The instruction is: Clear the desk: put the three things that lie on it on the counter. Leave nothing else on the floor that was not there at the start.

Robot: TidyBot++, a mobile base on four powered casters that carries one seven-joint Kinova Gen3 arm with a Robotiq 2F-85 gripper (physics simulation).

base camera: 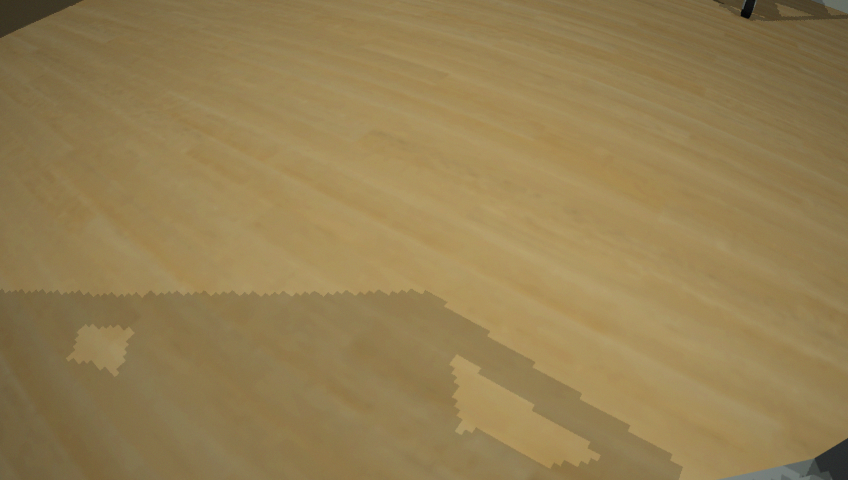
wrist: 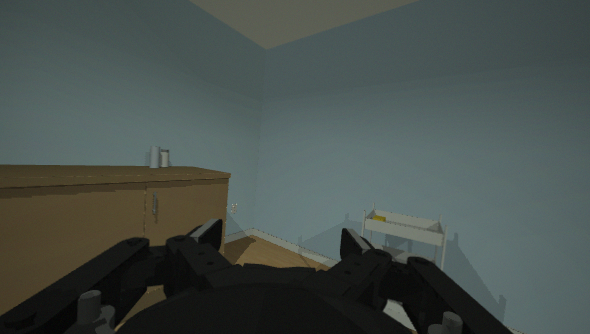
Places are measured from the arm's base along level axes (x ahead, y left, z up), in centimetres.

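Pixels of known places: gripper, fingertip midpoint: (wrist: 281,236).
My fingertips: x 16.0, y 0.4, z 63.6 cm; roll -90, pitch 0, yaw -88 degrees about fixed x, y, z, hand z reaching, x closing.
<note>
For each thing: its top centre in the pictures, then the offset to it from my fingertips. "*": a spot on its surface instead. Level surfaces: height alone.
- counter, surface height: dz -12.2 cm
- grey cylinder, top centre: (wrist: 155,146) dx +150.7, dy +109.3, dz +4.8 cm
- smaller white container, top centre: (wrist: 165,149) dx +163.5, dy +109.6, dz +2.6 cm
- yellow thing, top centre: (wrist: 379,217) dx +134.8, dy -63.5, dz -32.4 cm
- post, surface spot: (base camera: 748,8) * dx +99.8, dy -85.0, dz -100.2 cm
- wooden floor, surface height: dz -103.2 cm
The counter (wrist: 75,172), a wooden cabinet with a flat top, stands at the left in the wrist view. A grey cylinder (wrist: 155,157) and a smaller white container (wrist: 165,158) stand side by side near the right part of its top. My gripper (wrist: 281,236) is open in the wrist view, with nothing between its fingers; it is some distance from the counter. The desk and the three things on it cannot be made out in these views.
A white cart (wrist: 405,229) with a yellow thing (wrist: 379,218) in its top tray stands by the right wall in the wrist view. In the base camera view a dark leg or post (base camera: 748,8) meets the wooden floor (base camera: 416,178) at the top right.
</note>
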